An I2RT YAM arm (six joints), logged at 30 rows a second.
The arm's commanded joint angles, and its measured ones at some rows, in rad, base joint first. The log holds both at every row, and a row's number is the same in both.
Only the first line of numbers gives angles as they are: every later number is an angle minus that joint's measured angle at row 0.
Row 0, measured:
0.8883, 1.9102, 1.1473, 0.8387, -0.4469, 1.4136
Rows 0 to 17, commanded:
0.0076, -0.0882, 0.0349, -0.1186, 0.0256, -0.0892
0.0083, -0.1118, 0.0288, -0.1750, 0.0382, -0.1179
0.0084, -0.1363, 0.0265, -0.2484, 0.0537, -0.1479
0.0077, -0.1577, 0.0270, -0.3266, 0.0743, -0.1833
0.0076, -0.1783, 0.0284, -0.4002, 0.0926, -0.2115
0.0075, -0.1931, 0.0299, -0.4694, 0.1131, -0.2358
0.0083, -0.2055, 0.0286, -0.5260, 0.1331, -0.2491
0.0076, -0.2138, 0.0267, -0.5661, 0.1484, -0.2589
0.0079, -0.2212, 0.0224, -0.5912, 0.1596, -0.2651
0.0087, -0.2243, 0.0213, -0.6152, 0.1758, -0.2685
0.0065, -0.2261, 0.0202, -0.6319, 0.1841, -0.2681
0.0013, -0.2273, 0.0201, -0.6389, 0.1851, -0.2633
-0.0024, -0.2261, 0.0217, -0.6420, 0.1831, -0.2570
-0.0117, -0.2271, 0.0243, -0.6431, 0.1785, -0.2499
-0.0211, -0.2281, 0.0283, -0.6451, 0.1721, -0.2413
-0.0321, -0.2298, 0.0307, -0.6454, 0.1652, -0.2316
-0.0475, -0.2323, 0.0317, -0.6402, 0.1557, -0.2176
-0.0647, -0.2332, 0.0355, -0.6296, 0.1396, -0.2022
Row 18, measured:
-0.0248, -0.1785, -0.0126, -0.7389, 0.1659, -0.2152
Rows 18 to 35, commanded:
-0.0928, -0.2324, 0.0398, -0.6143, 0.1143, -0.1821
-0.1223, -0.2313, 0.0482, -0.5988, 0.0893, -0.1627
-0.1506, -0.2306, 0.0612, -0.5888, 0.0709, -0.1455
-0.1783, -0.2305, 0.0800, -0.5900, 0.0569, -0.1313
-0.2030, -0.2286, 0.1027, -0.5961, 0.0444, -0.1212
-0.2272, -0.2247, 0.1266, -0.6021, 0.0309, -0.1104
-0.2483, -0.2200, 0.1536, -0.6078, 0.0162, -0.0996
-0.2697, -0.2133, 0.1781, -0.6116, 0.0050, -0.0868
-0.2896, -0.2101, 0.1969, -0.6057, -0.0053, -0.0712
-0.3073, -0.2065, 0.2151, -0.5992, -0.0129, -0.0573
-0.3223, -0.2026, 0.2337, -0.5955, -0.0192, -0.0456
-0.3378, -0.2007, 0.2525, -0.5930, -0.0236, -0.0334
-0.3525, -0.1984, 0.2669, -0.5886, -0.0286, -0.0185
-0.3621, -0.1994, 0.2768, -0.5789, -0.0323, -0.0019
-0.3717, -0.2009, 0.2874, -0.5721, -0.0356, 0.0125
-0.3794, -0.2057, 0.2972, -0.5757, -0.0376, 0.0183
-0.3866, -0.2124, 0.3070, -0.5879, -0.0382, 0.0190
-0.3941, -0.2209, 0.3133, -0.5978, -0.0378, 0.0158
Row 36, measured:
-0.3823, -0.1777, 0.2338, -0.6894, 0.0317, -0.0424
